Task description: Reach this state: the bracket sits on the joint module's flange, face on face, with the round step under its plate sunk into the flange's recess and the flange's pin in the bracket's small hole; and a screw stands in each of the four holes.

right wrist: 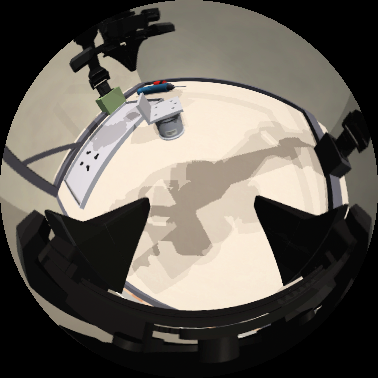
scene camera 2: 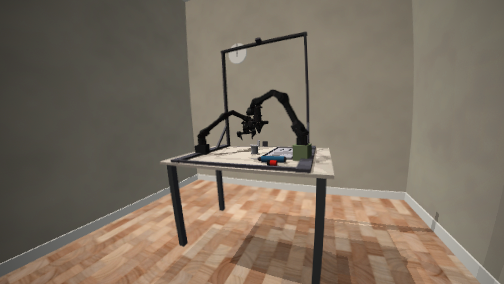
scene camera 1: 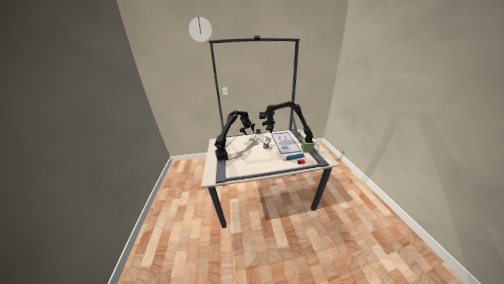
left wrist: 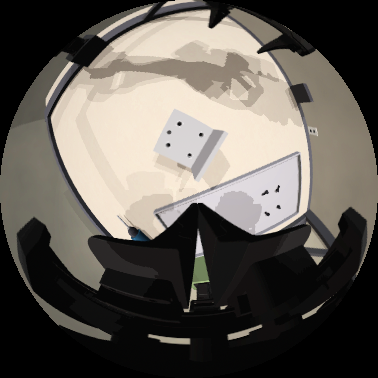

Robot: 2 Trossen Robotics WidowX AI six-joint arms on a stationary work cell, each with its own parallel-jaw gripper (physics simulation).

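Pixels of known places: left gripper, fingertip midpoint: (right wrist: 132, 70) (scene camera 2: 259, 133) (scene camera 1: 271, 133) (left wrist: 196, 207); right gripper, fingertip midpoint: (right wrist: 203, 201) (scene camera 2: 247, 139) (scene camera 1: 250, 134) (left wrist: 232, 37); left arm's base, origin of the base link: (right wrist: 105, 92) (scene camera 2: 302, 144) (scene camera 1: 308, 141) (left wrist: 204, 284); right arm's base, origin of the base link: (right wrist: 340, 149) (scene camera 2: 202, 144) (scene camera 1: 220, 151).
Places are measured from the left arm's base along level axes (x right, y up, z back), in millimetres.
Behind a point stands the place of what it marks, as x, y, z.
The grey bracket (left wrist: 182, 137) @(57, -33, -428) (right wrist: 167, 109) @(65, -32, -443) lies plate-down over the joint module (right wrist: 171, 129) @(75, -77, -449) (scene camera 2: 254, 149) @(35, -65, -411), its wall standing up on the tray side. Its holes look dark and empty in the left wrist view. Whether the step and pin are seated is hidden under the plate. Several black screws (left wrist: 267, 214) @(229, -91, -183) (right wrist: 88, 168) @(262, -94, -264) are on the tray (left wrist: 287, 172) @(300, -99, -294) (right wrist: 77, 182) @(319, -99, -247). My left gripper (left wrist: 196, 207) @(60, 65, -375) is shut and empty, above and apart from the bracket. My right gripper (right wrist: 203, 201) @(186, -9, -593) (scene camera 2: 247, 136) @(186, -9, -593) is open and empty above the table, away from the bracket.
A blue tool (scene camera 1: 295, 156) @(-156, -71, -158) (scene camera 2: 276, 159) @(-150, -79, -120) (right wrist: 155, 89) @(-128, -81, -185) and a red item (scene camera 1: 301, 161) @(-225, -76, -118) (scene camera 2: 272, 163) lie near the table's front edge. A green box (scene camera 1: 307, 146) @(-50, -31, -19) (scene camera 2: 302, 151) @(-50, -37, 18) (right wrist: 111, 101) @(14, -49, -50) stands by the left arm's base. A black block (left wrist: 301, 93) @(370, -65, -506) stands at the table's back edge.
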